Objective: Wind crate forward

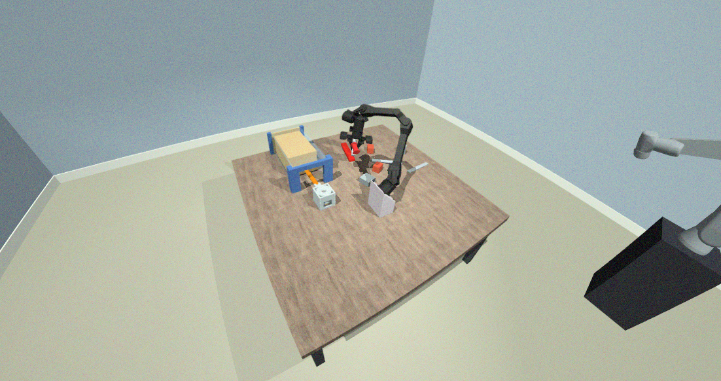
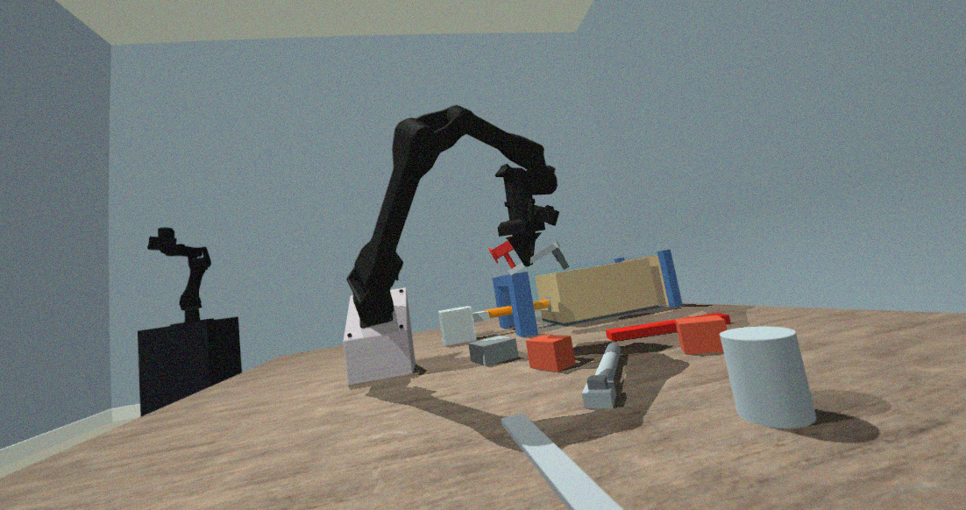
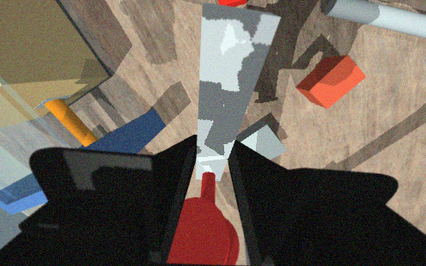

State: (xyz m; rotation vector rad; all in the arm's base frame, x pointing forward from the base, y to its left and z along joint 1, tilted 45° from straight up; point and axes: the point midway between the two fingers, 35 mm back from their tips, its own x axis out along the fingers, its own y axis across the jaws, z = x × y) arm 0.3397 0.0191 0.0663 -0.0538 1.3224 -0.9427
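The red knob is 40 mm behind my gripper tip, 30 mm above it and 20 mm to the left of it. Round my gripper tip: blue steel frame: 270 mm to the left, 70 mm below, 10 mm ahead; winch handle: 20 mm above; grey block: 160 mm below, 120 mm behind, 40 mm to the right.
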